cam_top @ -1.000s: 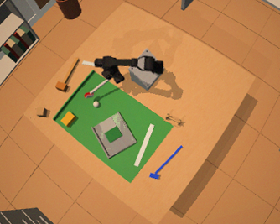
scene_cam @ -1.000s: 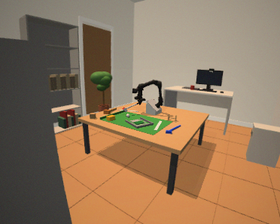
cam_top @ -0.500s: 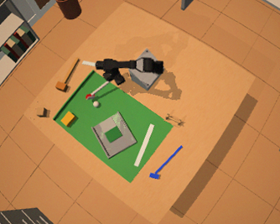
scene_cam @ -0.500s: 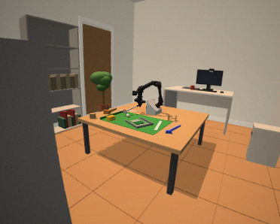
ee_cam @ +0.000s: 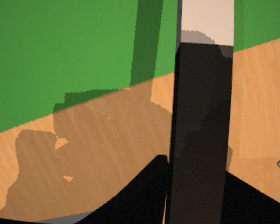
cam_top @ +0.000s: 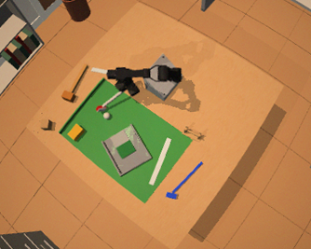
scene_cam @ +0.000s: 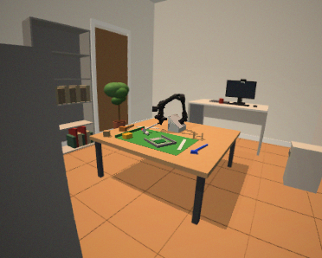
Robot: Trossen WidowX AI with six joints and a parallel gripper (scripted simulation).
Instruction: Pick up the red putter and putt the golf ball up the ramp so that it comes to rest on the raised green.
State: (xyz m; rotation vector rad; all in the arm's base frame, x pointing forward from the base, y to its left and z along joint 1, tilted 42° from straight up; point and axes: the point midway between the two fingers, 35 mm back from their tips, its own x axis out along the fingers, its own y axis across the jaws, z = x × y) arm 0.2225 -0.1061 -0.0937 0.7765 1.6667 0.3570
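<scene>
Right now my gripper tip is 11 cm short of the red putter, 3 cm to the left of it and 1 cm above it. The rest, counted from my gripper tip: orange block: 44 cm ahead, 9 cm to the right, 5 cm below; then white golf ball: 23 cm ahead, 5 cm below, 1 cm to the right; then blue putter: 63 cm to the left, 21 cm ahead, 6 cm below.
</scene>
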